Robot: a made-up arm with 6 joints. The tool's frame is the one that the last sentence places. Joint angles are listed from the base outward.
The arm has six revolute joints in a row. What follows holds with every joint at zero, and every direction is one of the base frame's. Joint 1 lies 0.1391 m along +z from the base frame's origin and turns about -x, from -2.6 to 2.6 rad. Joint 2 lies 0.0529 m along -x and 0.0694 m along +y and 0.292 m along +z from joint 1 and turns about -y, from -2.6 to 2.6 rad. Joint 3 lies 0.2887 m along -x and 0.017 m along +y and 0.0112 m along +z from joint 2 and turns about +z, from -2.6 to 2.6 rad. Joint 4 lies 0.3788 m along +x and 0.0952 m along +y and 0.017 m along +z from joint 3 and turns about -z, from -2.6 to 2.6 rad. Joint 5 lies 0.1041 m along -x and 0.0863 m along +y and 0.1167 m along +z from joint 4 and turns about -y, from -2.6 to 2.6 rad. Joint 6 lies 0.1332 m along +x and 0.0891 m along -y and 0.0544 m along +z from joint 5 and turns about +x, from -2.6 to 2.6 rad. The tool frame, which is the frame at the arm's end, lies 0.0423 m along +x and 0.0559 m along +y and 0.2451 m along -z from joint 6; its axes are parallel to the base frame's.
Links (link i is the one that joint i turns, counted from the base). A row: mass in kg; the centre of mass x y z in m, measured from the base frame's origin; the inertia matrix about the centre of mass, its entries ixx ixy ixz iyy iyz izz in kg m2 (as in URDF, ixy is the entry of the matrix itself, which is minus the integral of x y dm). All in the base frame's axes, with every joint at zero. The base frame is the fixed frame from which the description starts. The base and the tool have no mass.
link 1: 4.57; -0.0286 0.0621 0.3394; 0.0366 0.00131 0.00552 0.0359 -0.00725 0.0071
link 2: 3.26; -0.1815 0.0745 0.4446; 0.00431 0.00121 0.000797 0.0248 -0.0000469 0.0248
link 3: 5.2; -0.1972 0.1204 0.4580; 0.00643 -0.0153 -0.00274 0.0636 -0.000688 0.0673
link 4: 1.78; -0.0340 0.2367 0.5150; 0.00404 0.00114 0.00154 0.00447 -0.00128 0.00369
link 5: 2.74; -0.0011 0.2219 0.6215; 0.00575 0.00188 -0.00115 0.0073 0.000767 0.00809
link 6: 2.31; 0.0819 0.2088 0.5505; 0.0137 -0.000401 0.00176 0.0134 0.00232 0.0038
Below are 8 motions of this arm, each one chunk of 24 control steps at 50 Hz.
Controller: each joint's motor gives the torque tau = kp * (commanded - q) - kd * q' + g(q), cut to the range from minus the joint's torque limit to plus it. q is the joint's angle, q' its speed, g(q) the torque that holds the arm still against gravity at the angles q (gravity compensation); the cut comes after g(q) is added. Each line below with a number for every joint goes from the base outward.
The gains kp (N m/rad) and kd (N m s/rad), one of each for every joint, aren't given. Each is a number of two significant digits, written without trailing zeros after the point. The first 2 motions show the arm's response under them.
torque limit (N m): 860 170 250 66 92 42
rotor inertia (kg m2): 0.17 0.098 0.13 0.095 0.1 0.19
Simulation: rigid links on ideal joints. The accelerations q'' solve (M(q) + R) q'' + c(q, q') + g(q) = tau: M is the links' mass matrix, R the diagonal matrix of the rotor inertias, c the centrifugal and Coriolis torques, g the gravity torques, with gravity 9.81 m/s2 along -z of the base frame. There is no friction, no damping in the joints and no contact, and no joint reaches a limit. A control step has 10 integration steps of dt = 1/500 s. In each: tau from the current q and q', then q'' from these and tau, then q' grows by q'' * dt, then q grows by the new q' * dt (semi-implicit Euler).
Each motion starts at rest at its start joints. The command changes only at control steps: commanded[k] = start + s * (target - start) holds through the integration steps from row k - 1 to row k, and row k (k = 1, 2, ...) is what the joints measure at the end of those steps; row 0 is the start. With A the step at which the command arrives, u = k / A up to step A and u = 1 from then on. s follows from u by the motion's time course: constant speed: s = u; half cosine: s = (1 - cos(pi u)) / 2; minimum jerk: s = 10 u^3 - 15 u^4 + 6 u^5; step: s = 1 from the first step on.
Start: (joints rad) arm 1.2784 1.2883 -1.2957 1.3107 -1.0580 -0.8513
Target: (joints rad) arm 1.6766 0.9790 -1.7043 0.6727 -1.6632 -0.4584
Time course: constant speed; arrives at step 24
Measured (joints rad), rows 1 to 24:
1: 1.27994 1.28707 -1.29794 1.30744 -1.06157 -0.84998
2: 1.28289 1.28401 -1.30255 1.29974 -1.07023 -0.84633
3: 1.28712 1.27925 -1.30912 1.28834 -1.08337 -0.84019
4: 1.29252 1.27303 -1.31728 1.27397 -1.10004 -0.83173
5: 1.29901 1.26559 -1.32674 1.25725 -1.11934 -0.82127
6: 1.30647 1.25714 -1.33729 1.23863 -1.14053 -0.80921
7: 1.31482 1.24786 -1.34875 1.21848 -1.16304 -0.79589
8: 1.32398 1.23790 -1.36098 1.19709 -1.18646 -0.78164
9: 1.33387 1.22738 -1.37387 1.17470 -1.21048 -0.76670
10: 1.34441 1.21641 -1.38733 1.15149 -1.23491 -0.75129
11: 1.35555 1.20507 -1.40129 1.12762 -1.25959 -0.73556
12: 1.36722 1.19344 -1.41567 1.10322 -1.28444 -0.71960
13: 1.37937 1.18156 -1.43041 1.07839 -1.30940 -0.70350
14: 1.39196 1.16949 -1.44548 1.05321 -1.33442 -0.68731
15: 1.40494 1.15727 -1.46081 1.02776 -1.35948 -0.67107
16: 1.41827 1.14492 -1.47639 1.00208 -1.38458 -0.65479
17: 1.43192 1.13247 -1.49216 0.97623 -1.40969 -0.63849
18: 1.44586 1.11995 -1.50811 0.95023 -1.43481 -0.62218
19: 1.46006 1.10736 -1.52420 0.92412 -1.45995 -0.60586
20: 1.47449 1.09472 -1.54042 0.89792 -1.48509 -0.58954
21: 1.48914 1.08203 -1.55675 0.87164 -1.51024 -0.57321
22: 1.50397 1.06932 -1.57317 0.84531 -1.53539 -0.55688
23: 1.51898 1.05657 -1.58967 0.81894 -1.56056 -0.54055
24: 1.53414 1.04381 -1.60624 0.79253 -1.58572 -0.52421
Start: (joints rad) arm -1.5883 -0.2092 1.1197 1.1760 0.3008 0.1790
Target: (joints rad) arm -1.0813 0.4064 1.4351 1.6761 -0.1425 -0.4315
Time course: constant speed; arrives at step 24
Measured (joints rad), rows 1 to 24:
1: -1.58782 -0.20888 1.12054 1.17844 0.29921 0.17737
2: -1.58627 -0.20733 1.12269 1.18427 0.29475 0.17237
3: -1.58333 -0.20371 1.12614 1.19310 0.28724 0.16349
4: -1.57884 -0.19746 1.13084 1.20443 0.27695 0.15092
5: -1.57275 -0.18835 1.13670 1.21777 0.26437 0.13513
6: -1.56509 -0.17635 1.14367 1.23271 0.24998 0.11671
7: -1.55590 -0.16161 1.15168 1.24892 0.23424 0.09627
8: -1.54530 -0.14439 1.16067 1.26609 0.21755 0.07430
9: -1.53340 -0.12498 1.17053 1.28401 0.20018 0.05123
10: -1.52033 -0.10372 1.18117 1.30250 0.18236 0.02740
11: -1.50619 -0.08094 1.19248 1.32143 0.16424 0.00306
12: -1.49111 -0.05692 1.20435 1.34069 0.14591 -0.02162
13: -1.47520 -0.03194 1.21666 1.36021 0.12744 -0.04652
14: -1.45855 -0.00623 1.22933 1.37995 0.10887 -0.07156
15: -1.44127 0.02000 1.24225 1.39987 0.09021 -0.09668
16: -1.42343 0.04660 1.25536 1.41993 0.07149 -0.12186
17: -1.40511 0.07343 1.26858 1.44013 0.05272 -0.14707
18: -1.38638 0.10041 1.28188 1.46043 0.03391 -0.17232
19: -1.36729 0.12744 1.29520 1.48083 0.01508 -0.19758
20: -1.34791 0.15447 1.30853 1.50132 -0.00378 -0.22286
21: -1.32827 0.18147 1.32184 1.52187 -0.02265 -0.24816
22: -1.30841 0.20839 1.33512 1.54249 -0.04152 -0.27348
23: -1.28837 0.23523 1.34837 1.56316 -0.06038 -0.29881
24: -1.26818 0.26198 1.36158 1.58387 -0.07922 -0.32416
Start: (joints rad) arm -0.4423 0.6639 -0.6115 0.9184 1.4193 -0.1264
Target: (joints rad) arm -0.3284 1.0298 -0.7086 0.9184 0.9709 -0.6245
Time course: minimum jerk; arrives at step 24
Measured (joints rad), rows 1 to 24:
1: -0.44229 0.66391 -0.61150 0.91841 1.41926 -0.12642
2: -0.44223 0.66401 -0.61154 0.91845 1.41896 -0.12659
3: -0.44204 0.66440 -0.61165 0.91859 1.41793 -0.12723
4: -0.44162 0.66537 -0.61190 0.91885 1.41552 -0.12885
5: -0.44089 0.66732 -0.61236 0.91927 1.41106 -0.13206
6: -0.43976 0.67066 -0.61315 0.91983 1.40389 -0.13753
7: -0.43816 0.67582 -0.61434 0.92049 1.39353 -0.14586
8: -0.43606 0.68314 -0.61604 0.92122 1.37962 -0.15755
9: -0.43342 0.69291 -0.61832 0.92195 1.36204 -0.17294
10: -0.43025 0.70529 -0.62124 0.92263 1.34086 -0.19220
11: -0.42656 0.72030 -0.62482 0.92321 1.31634 -0.21527
12: -0.42241 0.73785 -0.62906 0.92364 1.28893 -0.24190
13: -0.41784 0.75773 -0.63391 0.92390 1.25922 -0.27165
14: -0.41292 0.77957 -0.63930 0.92395 1.22792 -0.30391
15: -0.40776 0.80295 -0.64514 0.92381 1.19582 -0.33795
16: -0.40242 0.82731 -0.65130 0.92347 1.16377 -0.37292
17: -0.39703 0.85209 -0.65764 0.92296 1.13259 -0.40794
18: -0.39167 0.87665 -0.66400 0.92232 1.10308 -0.44208
19: -0.38644 0.90040 -0.67022 0.92157 1.07596 -0.47449
20: -0.38144 0.92274 -0.67617 0.92077 1.05182 -0.50436
21: -0.37673 0.94319 -0.68170 0.91995 1.03112 -0.53104
22: -0.37238 0.96134 -0.68670 0.91915 1.01409 -0.55406
23: -0.36840 0.97695 -0.69110 0.91842 1.00075 -0.57317
24: -0.36479 0.98992 -0.69485 0.91780 0.99082 -0.58839

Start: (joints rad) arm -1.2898 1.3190 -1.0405 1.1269 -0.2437 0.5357
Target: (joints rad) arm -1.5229 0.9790 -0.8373 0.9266 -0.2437 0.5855
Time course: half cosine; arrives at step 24
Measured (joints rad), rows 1 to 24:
1: -1.28990 1.31891 -1.04042 1.12680 -0.24369 0.53571
2: -1.29028 1.31847 -1.04010 1.12638 -0.24365 0.53579
3: -1.29113 1.31730 -1.03937 1.12540 -0.24358 0.53599
4: -1.29257 1.31505 -1.03806 1.12366 -0.24350 0.53637
5: -1.29472 1.31140 -1.03604 1.12102 -0.24340 0.53700
6: -1.29766 1.30613 -1.03317 1.11737 -0.24329 0.53789
7: -1.30144 1.29907 -1.02936 1.11264 -0.24315 0.53909
8: -1.30608 1.29014 -1.02454 1.10680 -0.24299 0.54060
9: -1.31159 1.27934 -1.01870 1.09987 -0.24281 0.54242
10: -1.31795 1.26672 -1.01183 1.09189 -0.24259 0.54453
11: -1.32512 1.25239 -1.00399 1.08295 -0.24235 0.54691
12: -1.33303 1.23654 -0.99525 1.07316 -0.24209 0.54953
13: -1.34161 1.21936 -0.98570 1.06266 -0.24183 0.55235
14: -1.35077 1.20110 -0.97548 1.05161 -0.24158 0.55531
15: -1.36040 1.18205 -0.96474 1.04017 -0.24138 0.55837
16: -1.37039 1.16250 -0.95364 1.02854 -0.24123 0.56146
17: -1.38060 1.14276 -0.94235 1.01691 -0.24115 0.56454
18: -1.39090 1.12316 -0.93108 1.00548 -0.24118 0.56754
19: -1.40116 1.10402 -0.91999 0.99443 -0.24130 0.57040
20: -1.41123 1.08566 -0.90929 0.98397 -0.24153 0.57308
21: -1.42097 1.06839 -0.89916 0.97426 -0.24186 0.57552
22: -1.43024 1.05249 -0.88976 0.96547 -0.24229 0.57769
23: -1.43892 1.03824 -0.88127 0.95776 -0.24280 0.57953
24: -1.44686 1.02588 -0.87382 0.95125 -0.24337 0.58104

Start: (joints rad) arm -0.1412 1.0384 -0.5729 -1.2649 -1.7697 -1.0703
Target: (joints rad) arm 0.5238 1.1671 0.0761 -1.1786 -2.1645 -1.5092
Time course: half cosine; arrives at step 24
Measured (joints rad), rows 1 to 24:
1: -0.14104 1.03845 -0.57279 -1.26495 -1.77007 -1.07041
2: -0.14032 1.03867 -0.57217 -1.26507 -1.77166 -1.07096
3: -0.13861 1.03924 -0.57049 -1.26519 -1.77527 -1.07246
4: -0.13550 1.04028 -0.56715 -1.26517 -1.78139 -1.07541
5: -0.13060 1.04190 -0.56162 -1.26488 -1.79020 -1.08025
6: -0.12362 1.04413 -0.55347 -1.26421 -1.80170 -1.08735
7: -0.11432 1.04702 -0.54235 -1.26312 -1.81571 -1.09694
8: -0.10255 1.05054 -0.52804 -1.26157 -1.83200 -1.10917
9: -0.08820 1.05467 -0.51045 -1.25959 -1.85027 -1.12405
10: -0.07128 1.05936 -0.48956 -1.25720 -1.87020 -1.14151
11: -0.05184 1.06455 -0.46551 -1.25446 -1.89143 -1.16140
12: -0.03000 1.07018 -0.43849 -1.25142 -1.91362 -1.18347
13: -0.00596 1.07617 -0.40881 -1.24814 -1.93639 -1.20740
14: 0.02004 1.08246 -0.37684 -1.24468 -1.95940 -1.23284
15: 0.04771 1.08897 -0.34302 -1.24106 -1.98226 -1.25935
16: 0.07671 1.09564 -0.30784 -1.23732 -2.00463 -1.28650
17: 0.10667 1.10238 -0.27184 -1.23348 -2.02615 -1.31381
18: 0.13718 1.10911 -0.23558 -1.22953 -2.04647 -1.34081
19: 0.16784 1.11576 -0.19963 -1.22547 -2.06526 -1.36702
20: 0.19820 1.12224 -0.16458 -1.22132 -2.08224 -1.39197
21: 0.22783 1.12846 -0.13100 -1.21707 -2.09712 -1.41522
22: 0.25629 1.13433 -0.09944 -1.21274 -2.10967 -1.43638
23: 0.28317 1.13975 -0.07043 -1.20836 -2.11969 -1.45507
24: 0.30804 1.14463 -0.04445 -1.20399 -2.12701 -1.47097

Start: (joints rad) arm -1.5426 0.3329 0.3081 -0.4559 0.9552 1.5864
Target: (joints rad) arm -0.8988 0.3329 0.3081 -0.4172 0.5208 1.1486
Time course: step
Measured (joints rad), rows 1 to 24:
1: -1.51002 0.33025 0.28653 -0.48474 0.93330 1.56865
2: -1.46324 0.32548 0.27305 -0.50747 0.87008 1.52366
3: -1.41436 0.31895 0.26964 -0.50851 0.79335 1.46542
4: -1.36587 0.31212 0.27243 -0.49521 0.71932 1.40402
5: -1.31917 0.30653 0.27860 -0.47586 0.65536 1.34584
6: -1.27523 0.30309 0.28619 -0.45603 0.60409 1.29449
7: -1.23466 0.30205 0.29393 -0.43869 0.56549 1.25163
8: -1.19773 0.30316 0.30109 -0.42498 0.53815 1.21754
9: -1.16447 0.30593 0.30730 -0.41495 0.52005 1.19160
10: -1.13475 0.30974 0.31243 -0.40813 0.50905 1.17272
11: -1.10830 0.31406 0.31647 -0.40387 0.50319 1.15961
12: -1.08484 0.31843 0.31952 -0.40154 0.50084 1.15098
13: -1.06406 0.32254 0.32168 -0.40060 0.50072 1.14568
14: -1.04568 0.32618 0.32308 -0.40059 0.50189 1.14275
15: -1.02940 0.32927 0.32386 -0.40120 0.50372 1.14142
16: -1.01499 0.33176 0.32413 -0.40217 0.50577 1.14110
17: -1.00223 0.33369 0.32401 -0.40333 0.50780 1.14139
18: -0.99092 0.33511 0.32359 -0.40457 0.50966 1.14199
19: -0.98088 0.33608 0.32295 -0.40581 0.51129 1.14273
20: -0.97197 0.33670 0.32217 -0.40699 0.51267 1.14348
21: -0.96406 0.33702 0.32129 -0.40810 0.51384 1.14418
22: -0.95703 0.33712 0.32037 -0.40911 0.51480 1.14481
23: -0.95077 0.33706 0.31943 -0.41003 0.51559 1.14535
24: -0.94520 0.33689 0.31850 -0.41085 0.51625 1.14580

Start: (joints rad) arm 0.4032 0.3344 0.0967 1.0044 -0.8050 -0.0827
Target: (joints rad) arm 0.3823 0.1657 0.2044 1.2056 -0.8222 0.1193
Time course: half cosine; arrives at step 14
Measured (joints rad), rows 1 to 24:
1: 0.40315 0.33423 0.09682 1.00469 -0.80498 -0.08254
2: 0.40299 0.33346 0.09734 1.00595 -0.80493 -0.08172
3: 0.40265 0.33153 0.09852 1.00888 -0.80489 -0.07955
4: 0.40212 0.32798 0.10061 1.01400 -0.80495 -0.07537
5: 0.40140 0.32251 0.10375 1.02161 -0.80522 -0.06871
6: 0.40051 0.31498 0.10801 1.03174 -0.80576 -0.05932
7: 0.39948 0.30544 0.11338 1.04425 -0.80665 -0.04721
8: 0.39834 0.29412 0.11975 1.05878 -0.80790 -0.03262
9: 0.39714 0.28136 0.12695 1.07481 -0.80947 -0.01603
10: 0.39593 0.26765 0.13475 1.09169 -0.81131 0.00190
11: 0.39474 0.25356 0.14284 1.10872 -0.81332 0.02041
12: 0.39364 0.23968 0.15091 1.12512 -0.81541 0.03864
13: 0.39265 0.22665 0.15862 1.14016 -0.81745 0.05574
14: 0.39182 0.21505 0.16563 1.15313 -0.81932 0.07087
15: 0.39112 0.20525 0.17176 1.16375 -0.82092 0.08348
16: 0.39051 0.19725 0.17704 1.17224 -0.82215 0.09345
17: 0.38995 0.19081 0.18154 1.17898 -0.82300 0.10104
18: 0.38941 0.18568 0.18535 1.18433 -0.82353 0.10665
19: 0.38891 0.18160 0.18857 1.18856 -0.82380 0.11069
20: 0.38842 0.17837 0.19127 1.19192 -0.82388 0.11354
21: 0.38795 0.17580 0.19353 1.19459 -0.82385 0.11551
22: 0.38751 0.17377 0.19541 1.19673 -0.82374 0.11684
23: 0.38709 0.17215 0.19697 1.19843 -0.82359 0.11772
24: 0.38669 0.17087 0.19826 1.19980 -0.82343 0.11830

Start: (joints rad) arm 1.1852 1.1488 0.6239 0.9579 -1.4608 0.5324
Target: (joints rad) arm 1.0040 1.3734 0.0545 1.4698 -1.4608 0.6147
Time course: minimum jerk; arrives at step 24
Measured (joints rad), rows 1 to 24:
1: 1.18520 1.14882 0.62388 0.95793 -1.46082 0.53240
2: 1.18520 1.14895 0.62372 0.95815 -1.46096 0.53238
3: 1.18516 1.14941 0.62315 0.95892 -1.46138 0.53232
4: 1.18503 1.15049 0.62175 0.96078 -1.46226 0.53224
5: 1.18471 1.15250 0.61902 0.96430 -1.46369 0.53218
6: 1.18410 1.15572 0.61443 0.97009 -1.46566 0.53222
7: 1.18304 1.16038 0.60743 0.97869 -1.46810 0.53247
8: 1.18142 1.16662 0.59757 0.99052 -1.47086 0.53309
9: 1.17911 1.17449 0.58449 1.00590 -1.47375 0.53420
10: 1.17601 1.18395 0.56797 1.02493 -1.47657 0.53593
11: 1.17203 1.19485 0.54792 1.04760 -1.47912 0.53839
12: 1.16713 1.20698 0.52445 1.07367 -1.48122 0.54164
13: 1.16128 1.22004 0.49777 1.10278 -1.48273 0.54572
14: 1.15449 1.23372 0.46826 1.13441 -1.48354 0.55059
15: 1.14683 1.24765 0.43640 1.16788 -1.48357 0.55621
16: 1.13836 1.26149 0.40279 1.20247 -1.48278 0.56246
17: 1.12922 1.27493 0.36807 1.23736 -1.48117 0.56921
18: 1.11954 1.28769 0.33296 1.27171 -1.47875 0.57630
19: 1.10951 1.29955 0.29819 1.30473 -1.47559 0.58353
20: 1.09932 1.31035 0.26446 1.33566 -1.47180 0.59072
21: 1.08919 1.31996 0.23247 1.36385 -1.46752 0.59767
22: 1.07934 1.32832 0.20280 1.38880 -1.46295 0.60419
23: 1.06995 1.33544 0.17593 1.41022 -1.45833 0.61012
24: 1.06120 1.34140 0.15213 1.42804 -1.45398 0.61528

